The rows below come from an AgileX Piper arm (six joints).
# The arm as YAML. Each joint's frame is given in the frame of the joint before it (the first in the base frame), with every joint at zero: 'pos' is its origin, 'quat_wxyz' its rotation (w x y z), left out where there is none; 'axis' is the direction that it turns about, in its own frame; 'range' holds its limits. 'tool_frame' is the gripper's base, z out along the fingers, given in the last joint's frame.
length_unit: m
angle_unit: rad
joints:
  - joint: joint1
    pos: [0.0, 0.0, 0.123]
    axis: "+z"
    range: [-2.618, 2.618]
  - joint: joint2
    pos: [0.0, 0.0, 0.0]
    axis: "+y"
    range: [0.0, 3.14]
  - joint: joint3
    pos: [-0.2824, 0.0, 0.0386]
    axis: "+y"
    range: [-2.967, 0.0]
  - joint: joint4
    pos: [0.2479, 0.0, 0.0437]
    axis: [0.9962, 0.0, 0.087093]
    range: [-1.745, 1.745]
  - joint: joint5
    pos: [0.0, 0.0, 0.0]
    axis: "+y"
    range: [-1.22, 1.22]
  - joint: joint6
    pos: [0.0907, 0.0, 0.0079]
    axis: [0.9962, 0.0, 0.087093]
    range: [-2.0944, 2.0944]
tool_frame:
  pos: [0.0, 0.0, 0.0]
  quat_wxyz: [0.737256, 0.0, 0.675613, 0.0]
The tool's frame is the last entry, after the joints.
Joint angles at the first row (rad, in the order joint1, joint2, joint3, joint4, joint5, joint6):
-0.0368, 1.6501, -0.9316, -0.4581, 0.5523, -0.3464
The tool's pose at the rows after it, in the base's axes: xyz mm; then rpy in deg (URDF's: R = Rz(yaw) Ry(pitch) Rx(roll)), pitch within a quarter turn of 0, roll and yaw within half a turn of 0:
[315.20 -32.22 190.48 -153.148 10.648 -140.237]
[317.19 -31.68 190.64 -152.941 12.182 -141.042]
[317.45 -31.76 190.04 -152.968 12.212 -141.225]
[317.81 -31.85 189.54 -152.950 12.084 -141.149]
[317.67 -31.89 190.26 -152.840 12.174 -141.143]
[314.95 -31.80 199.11 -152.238 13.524 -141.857]
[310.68 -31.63 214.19 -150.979 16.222 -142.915]
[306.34 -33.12 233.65 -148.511 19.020 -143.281]
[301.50 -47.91 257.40 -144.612 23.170 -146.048]
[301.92 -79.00 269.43 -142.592 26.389 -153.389]
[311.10 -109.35 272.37 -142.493 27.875 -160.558]
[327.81 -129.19 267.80 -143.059 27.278 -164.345]
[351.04 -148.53 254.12 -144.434 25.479 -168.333]
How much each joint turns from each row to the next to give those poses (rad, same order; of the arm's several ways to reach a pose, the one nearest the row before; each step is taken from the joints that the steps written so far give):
0.0001, 0.0059, -0.0036, -0.0031, -0.0187, 0.0119
-0.0001, 0.0023, -0.0011, -0.0019, -0.0199, 0.0263
0.0000, 0.0022, 0.0000, -0.0027, -0.0010, 0.0058
0.0001, 0.0023, -0.0009, -0.0021, 0.0000, 0.0001
-0.0001, -0.0022, 0.0000, -0.0011, 0.0000, 0.0010
0.0000, -0.0289, 0.0001, 0.0063, 0.0073, 0.0098
0.0000, -0.0481, -0.0009, 0.0045, 0.0048, 0.0233
-0.0024, -0.0548, -0.0091, -0.0157, 0.0069, 0.0269
-0.0432, -0.0561, -0.0186, -0.0508, -0.0053, 0.0698
-0.0927, 0.0028, -0.0387, -0.0602, -0.0014, 0.1019
-0.0810, 0.0577, -0.0708, -0.0307, 0.0133, 0.0696
-0.0393, 0.0856, -0.0842, -0.0057, 0.0216, 0.0179
-0.0265, 0.1200, -0.1067, -0.0008, 0.0371, 0.0175

